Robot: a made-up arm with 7 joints.
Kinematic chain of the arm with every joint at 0, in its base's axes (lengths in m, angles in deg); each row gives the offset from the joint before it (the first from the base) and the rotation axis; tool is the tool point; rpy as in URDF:
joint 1: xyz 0 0 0.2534 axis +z
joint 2: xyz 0 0 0 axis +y
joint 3: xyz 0 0 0.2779 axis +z
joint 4: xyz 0.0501 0 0 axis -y
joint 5: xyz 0.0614 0 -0.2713 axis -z
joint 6: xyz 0 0 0 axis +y
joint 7: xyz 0.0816 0 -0.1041 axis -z
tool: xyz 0 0 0 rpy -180 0 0
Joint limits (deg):
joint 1: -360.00..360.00
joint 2: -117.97..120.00
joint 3: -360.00..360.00
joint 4: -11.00..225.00
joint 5: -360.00..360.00
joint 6: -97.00..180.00
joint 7: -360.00..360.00
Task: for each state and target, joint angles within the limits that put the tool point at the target. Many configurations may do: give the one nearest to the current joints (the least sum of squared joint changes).
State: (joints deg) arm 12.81 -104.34 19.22 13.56 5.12 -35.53 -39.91
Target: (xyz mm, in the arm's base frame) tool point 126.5 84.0 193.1
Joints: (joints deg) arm 8.12 -31.41 34.39 -11.00 -4.44 5.29 -39.91
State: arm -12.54 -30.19 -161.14 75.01 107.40 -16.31 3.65
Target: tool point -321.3 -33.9 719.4
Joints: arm -6.41 9.89 -155.07 103.67 99.44 -13.08 3.65
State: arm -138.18 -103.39 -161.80 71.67 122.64 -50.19 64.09
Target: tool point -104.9 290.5 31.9
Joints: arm -120.07 -85.09 -118.48 75.54 132.88 -45.06 64.09
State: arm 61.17 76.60 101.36 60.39 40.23 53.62 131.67
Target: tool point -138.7 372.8 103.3
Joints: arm 39.39 79.78 63.53 57.90 38.30 48.52 131.67
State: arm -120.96 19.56 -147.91 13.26 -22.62 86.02 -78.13
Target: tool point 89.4 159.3 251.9
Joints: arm -128.39 21.29 -154.91 21.96 -27.91 84.59 -78.13
